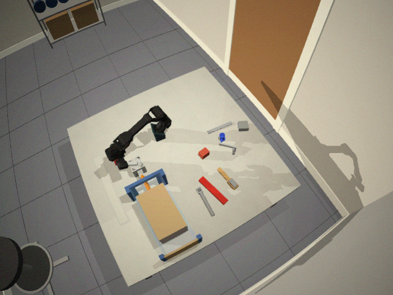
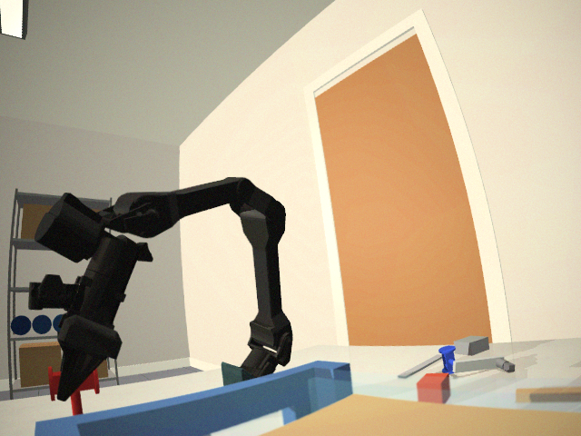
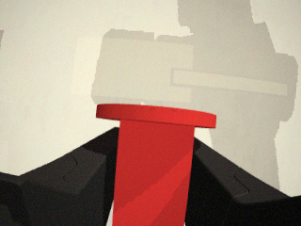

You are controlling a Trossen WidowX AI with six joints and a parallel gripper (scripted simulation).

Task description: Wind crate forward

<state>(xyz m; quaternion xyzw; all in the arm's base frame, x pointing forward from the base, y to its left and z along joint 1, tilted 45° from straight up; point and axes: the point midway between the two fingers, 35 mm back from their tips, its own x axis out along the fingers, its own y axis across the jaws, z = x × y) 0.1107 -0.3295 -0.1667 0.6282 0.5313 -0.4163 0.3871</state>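
My gripper tip is 30 mm short of the winch, 100 mm to the right of it and 100 mm above it. Round my gripper tip: red bar 440 mm ahead, 450 mm to the left, 120 mm below; then wooden brush 430 mm ahead, 580 mm to the left, 110 mm below; then red grip 20 mm to the left.
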